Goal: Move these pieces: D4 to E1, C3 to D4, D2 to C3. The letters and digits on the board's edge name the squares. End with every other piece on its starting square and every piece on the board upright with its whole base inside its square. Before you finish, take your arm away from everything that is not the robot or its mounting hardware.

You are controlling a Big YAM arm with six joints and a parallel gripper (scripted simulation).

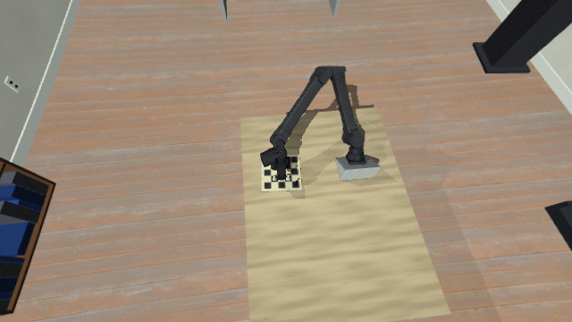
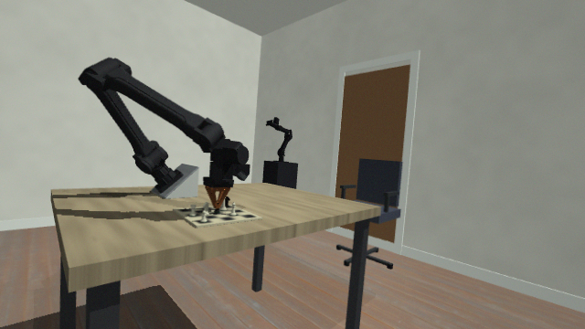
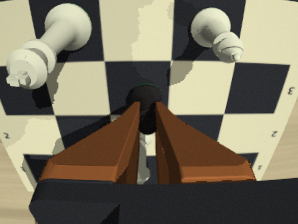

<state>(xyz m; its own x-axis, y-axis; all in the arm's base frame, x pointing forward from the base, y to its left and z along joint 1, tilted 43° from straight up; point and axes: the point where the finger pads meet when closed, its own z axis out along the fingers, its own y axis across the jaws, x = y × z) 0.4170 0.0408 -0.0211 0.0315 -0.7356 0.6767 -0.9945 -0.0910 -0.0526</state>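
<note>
My gripper is now 1 cm above the black pawn. Round my hand: small chessboard 3 cm below, 1 cm behind.
</note>
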